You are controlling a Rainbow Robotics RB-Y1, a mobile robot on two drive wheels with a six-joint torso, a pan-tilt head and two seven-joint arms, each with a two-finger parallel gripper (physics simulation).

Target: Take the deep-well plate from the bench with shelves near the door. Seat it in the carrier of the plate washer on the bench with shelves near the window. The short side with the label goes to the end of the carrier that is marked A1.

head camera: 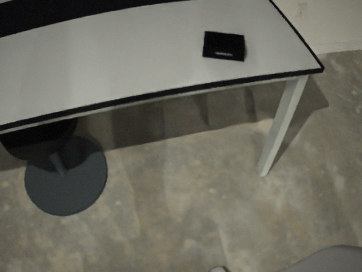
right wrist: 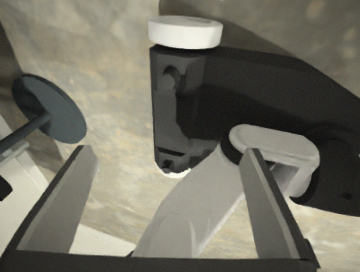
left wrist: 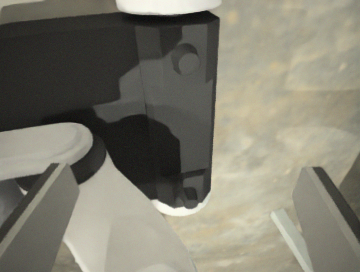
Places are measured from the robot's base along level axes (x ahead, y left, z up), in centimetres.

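Pixels of known places: left gripper, fingertip midpoint: (left wrist: pixel 182 179); right gripper, fingertip midpoint: (right wrist: pixel 168 155).
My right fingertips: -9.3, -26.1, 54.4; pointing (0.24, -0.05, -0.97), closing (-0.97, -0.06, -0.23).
Observation:
Ahead of a thing's pixels: the offset from my right fingertips to its middle, as dx, dy, dz. "spot": to the spot under its first point. Level surfaces: height alone.
A black box-shaped thing @(+67.9, -17.4, +24.1) (head camera: pixel 223 46) with a small pale label on its near side lies on the white bench @(dz +21.9) (head camera: pixel 125 60) in the head view, near the right end. It looks like the deep-well plate, but its wells cannot be made out. The plate washer and its carrier do not show in these views. My left gripper (left wrist: pixel 182 179) is open with nothing between its fingers. My right gripper (right wrist: pixel 168 155) is open and empty too. Both grippers are apart from the black box.
A stool with a round dark base @(spot: +86.6, +49.3, -51.2) (head camera: pixel 66 175) (right wrist: pixel 50 109) stands under the bench's front edge. A pale bench leg @(spot: +55.2, -43.2, -12.3) (head camera: pixel 284 125) stands at the right. My dark wheeled base (left wrist: pixel 165 110) (right wrist: pixel 200 100) shows in both wrist views. A grey rounded part shows at the head view's bottom right.

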